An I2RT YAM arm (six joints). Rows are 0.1 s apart.
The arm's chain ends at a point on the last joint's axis. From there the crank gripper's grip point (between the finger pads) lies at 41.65 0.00 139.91 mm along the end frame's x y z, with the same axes.
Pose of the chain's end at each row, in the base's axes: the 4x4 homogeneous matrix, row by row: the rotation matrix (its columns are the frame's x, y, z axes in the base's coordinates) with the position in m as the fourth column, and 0 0 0 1 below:
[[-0.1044 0.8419 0.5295 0.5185], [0.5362 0.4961 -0.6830 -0.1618], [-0.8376 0.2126 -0.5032 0.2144], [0 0 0 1]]
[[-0.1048 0.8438 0.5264 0.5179], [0.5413 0.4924 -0.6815 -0.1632], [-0.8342 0.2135 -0.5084 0.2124], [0 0 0 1]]
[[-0.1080 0.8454 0.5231 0.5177], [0.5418 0.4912 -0.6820 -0.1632], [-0.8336 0.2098 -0.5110 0.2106], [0 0 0 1]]
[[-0.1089 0.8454 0.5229 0.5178], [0.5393 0.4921 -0.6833 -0.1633], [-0.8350 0.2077 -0.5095 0.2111], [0 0 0 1]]
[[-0.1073 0.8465 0.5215 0.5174], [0.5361 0.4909 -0.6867 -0.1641], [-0.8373 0.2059 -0.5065 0.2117], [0 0 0 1]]
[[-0.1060 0.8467 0.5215 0.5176], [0.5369 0.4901 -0.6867 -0.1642], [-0.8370 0.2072 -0.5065 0.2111], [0 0 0 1]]
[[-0.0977 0.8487 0.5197 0.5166], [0.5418 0.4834 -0.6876 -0.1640], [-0.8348 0.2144 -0.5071 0.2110], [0 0 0 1]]
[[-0.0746 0.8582 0.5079 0.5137], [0.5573 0.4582 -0.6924 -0.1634], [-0.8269 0.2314 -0.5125 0.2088], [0 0 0 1]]
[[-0.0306 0.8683 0.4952 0.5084], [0.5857 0.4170 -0.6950 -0.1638], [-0.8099 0.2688 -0.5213 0.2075], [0 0 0 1]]
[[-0.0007 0.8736 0.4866 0.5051], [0.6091 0.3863 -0.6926 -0.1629], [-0.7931 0.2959 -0.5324 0.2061], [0 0 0 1]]
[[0.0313 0.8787 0.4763 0.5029], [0.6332 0.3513 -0.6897 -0.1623], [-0.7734 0.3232 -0.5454 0.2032], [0 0 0 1]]
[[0.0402 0.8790 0.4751 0.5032], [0.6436 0.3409 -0.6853 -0.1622], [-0.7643 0.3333 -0.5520 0.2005], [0 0 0 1]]
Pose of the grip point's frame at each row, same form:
[[-0.1044 0.8419 0.5295 0.5882], [0.5362 0.4961 -0.6830 -0.2350], [-0.8376 0.2126 -0.5032 0.1091], [0 0 0 1]]
[[-0.1048 0.8438 0.5264 0.5872], [0.5413 0.4924 -0.6815 -0.2360], [-0.8342 0.2135 -0.5084 0.1065], [0 0 0 1]]
[[-0.1080 0.8454 0.5231 0.5864], [0.5418 0.4912 -0.6820 -0.2361], [-0.8336 0.2098 -0.5110 0.1044], [0 0 0 1]]
[[-0.1089 0.8454 0.5229 0.5864], [0.5393 0.4921 -0.6833 -0.2364], [-0.8350 0.2077 -0.5095 0.1050], [0 0 0 1]]
[[-0.1073 0.8465 0.5215 0.5859], [0.5361 0.4909 -0.6867 -0.2378], [-0.8373 0.2059 -0.5065 0.1060], [0 0 0 1]]
[[-0.1060 0.8467 0.5215 0.5861], [0.5369 0.4901 -0.6867 -0.2379], [-0.8370 0.2072 -0.5065 0.1054], [0 0 0 1]]
[[-0.0977 0.8487 0.5197 0.5852], [0.5418 0.4834 -0.6876 -0.2376], [-0.8348 0.2144 -0.5071 0.1053], [0 0 0 1]]
[[-0.0746 0.8582 0.5079 0.5817], [0.5573 0.4582 -0.6924 -0.2371], [-0.8269 0.2314 -0.5125 0.1027], [0 0 0 1]]
[[-0.0306 0.8683 0.4952 0.5764], [0.5857 0.4170 -0.6950 -0.2366], [-0.8099 0.2688 -0.5213 0.1008], [0 0 0 1]]
[[-0.0007 0.8736 0.4866 0.5732], [0.6091 0.3863 -0.6926 -0.2344], [-0.7931 0.2959 -0.5324 0.0986], [0 0 0 1]]
[[0.0313 0.8787 0.4763 0.5708], [0.6332 0.3513 -0.6897 -0.2324], [-0.7734 0.3232 -0.5454 0.0947], [0 0 0 1]]
[[0.0402 0.8790 0.4751 0.5713], [0.6436 0.3409 -0.6853 -0.2313], [-0.7643 0.3333 -0.5520 0.0914], [0 0 0 1]]

